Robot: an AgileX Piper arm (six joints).
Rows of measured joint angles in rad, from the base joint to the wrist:
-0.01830, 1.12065, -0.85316, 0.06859, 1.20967, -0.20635
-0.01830, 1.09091, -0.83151, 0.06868, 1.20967, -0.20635
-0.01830, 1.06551, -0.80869, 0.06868, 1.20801, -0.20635
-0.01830, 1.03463, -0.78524, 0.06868, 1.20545, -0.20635
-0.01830, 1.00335, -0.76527, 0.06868, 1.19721, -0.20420
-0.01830, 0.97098, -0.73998, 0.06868, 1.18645, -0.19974
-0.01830, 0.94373, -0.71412, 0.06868, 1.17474, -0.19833
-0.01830, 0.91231, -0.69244, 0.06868, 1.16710, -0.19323
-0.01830, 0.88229, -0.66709, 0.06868, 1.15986, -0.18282
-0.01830, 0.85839, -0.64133, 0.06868, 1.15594, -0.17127
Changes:
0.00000, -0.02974, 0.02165, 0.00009, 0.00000, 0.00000
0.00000, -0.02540, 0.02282, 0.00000, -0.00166, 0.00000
0.00000, -0.03088, 0.02345, 0.00000, -0.00256, 0.00000
0.00000, -0.03128, 0.01997, 0.00000, -0.00824, 0.00215
0.00000, -0.03237, 0.02529, 0.00000, -0.01076, 0.00446
0.00000, -0.02725, 0.02586, 0.00000, -0.01171, 0.00141
0.00000, -0.03142, 0.02168, 0.00000, -0.00764, 0.00510
0.00000, -0.03002, 0.02535, 0.00000, -0.00724, 0.01041
0.00000, -0.02390, 0.02576, 0.00000, -0.00392, 0.01155

